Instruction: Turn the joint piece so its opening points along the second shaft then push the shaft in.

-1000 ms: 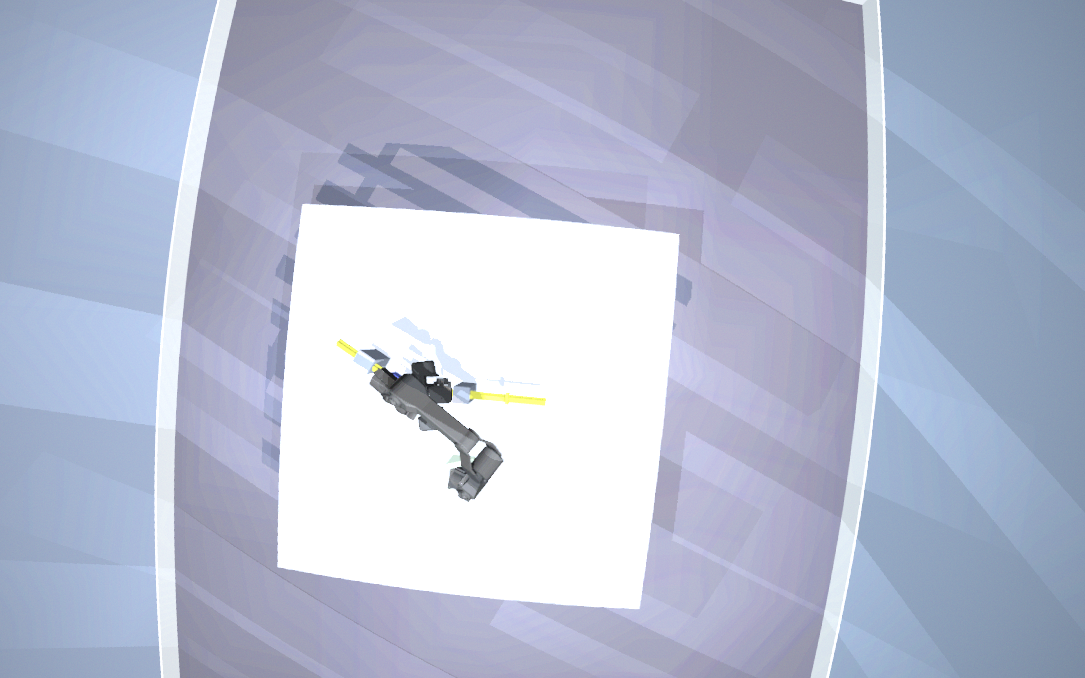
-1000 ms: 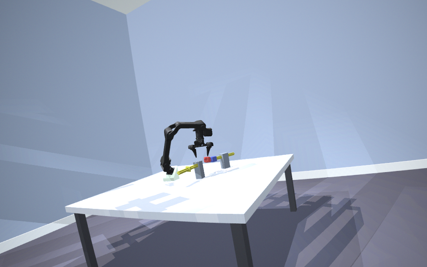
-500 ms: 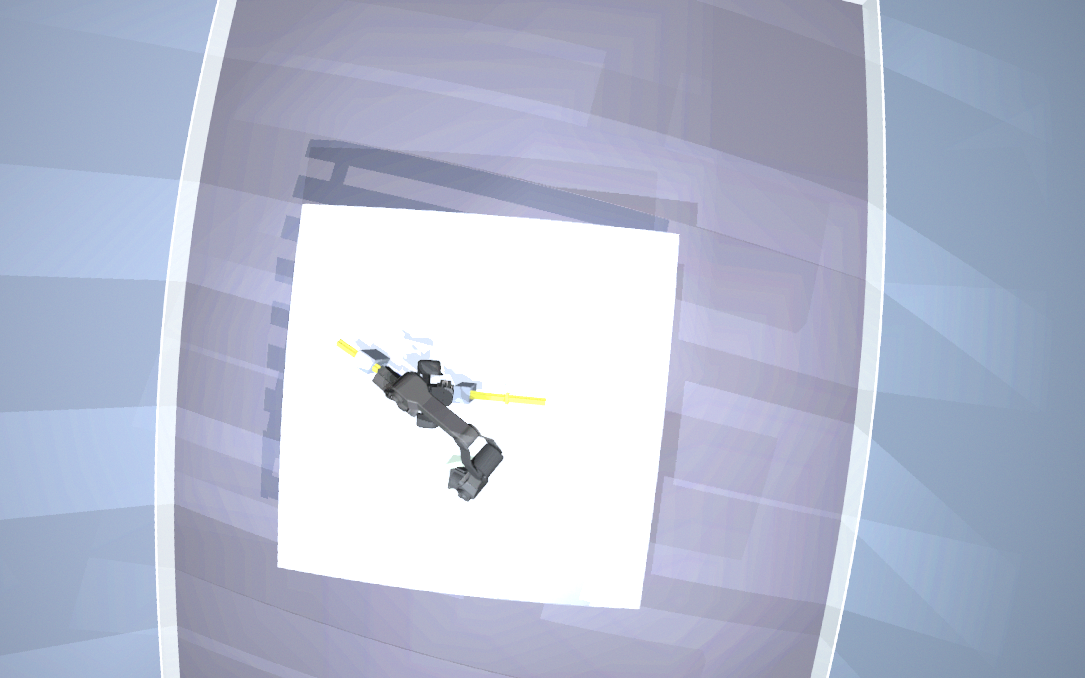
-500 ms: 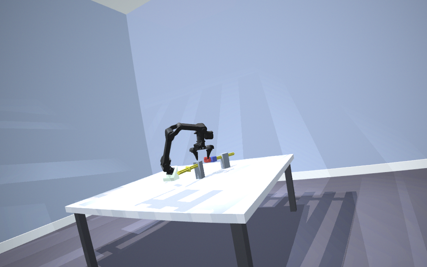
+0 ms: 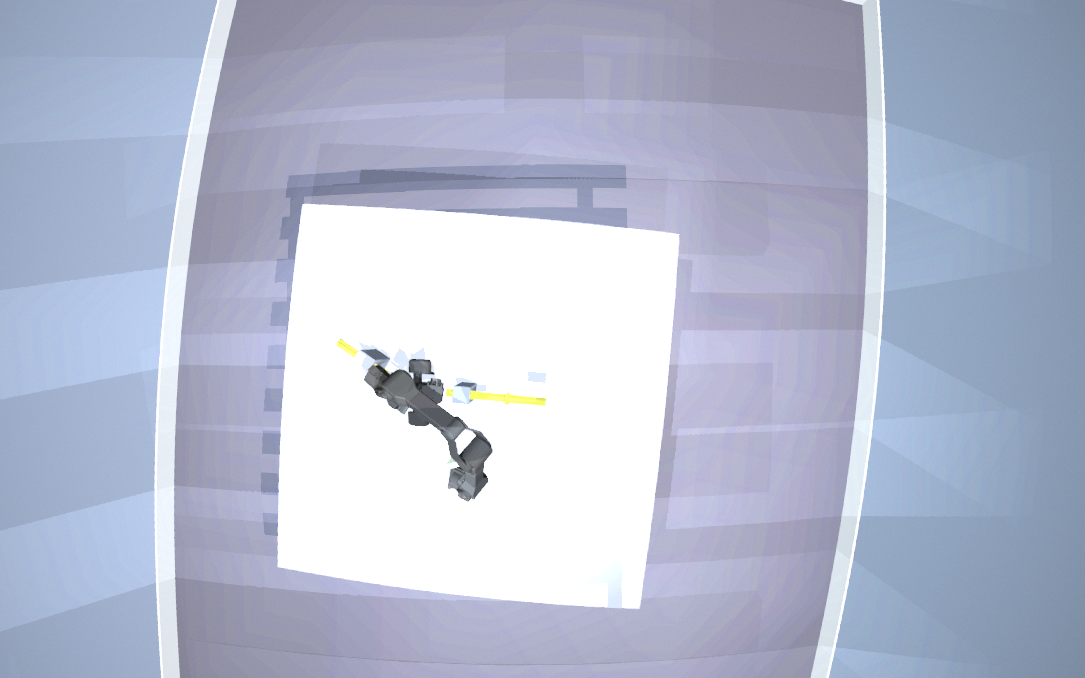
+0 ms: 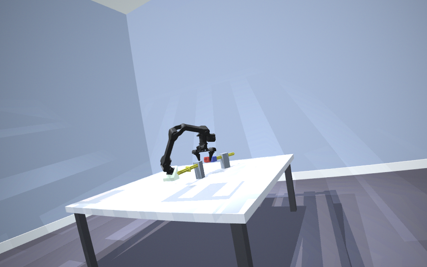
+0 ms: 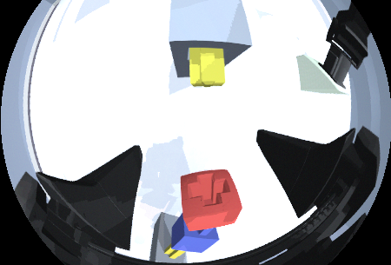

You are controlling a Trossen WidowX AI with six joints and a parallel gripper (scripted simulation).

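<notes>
Right now my gripper tip is 5 cm to the right of the red square joint piece, 1 cm below it and 1 cm past it.
</notes>
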